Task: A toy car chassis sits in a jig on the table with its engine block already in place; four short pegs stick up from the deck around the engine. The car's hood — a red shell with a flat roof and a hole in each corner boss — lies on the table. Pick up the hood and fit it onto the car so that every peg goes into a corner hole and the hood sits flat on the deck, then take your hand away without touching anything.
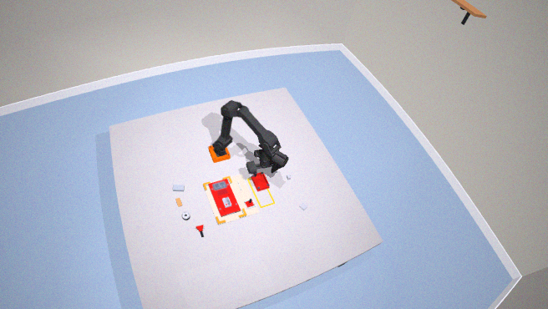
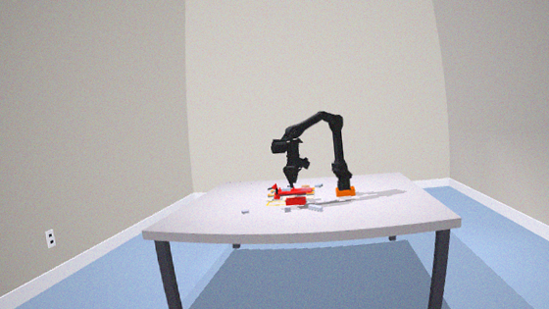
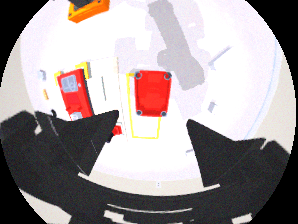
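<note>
My gripper tip is now 10 mm past the red hood and 90 mm above it. The rest, counted from my gripper tip: cream jig board 20 mm ahead, 210 mm to the right, 80 mm below; then wheel 30 mm ahead, 460 mm to the right, 90 mm below; then black stem 90 mm ahead, 110 mm to the right, 60 mm below.
</note>
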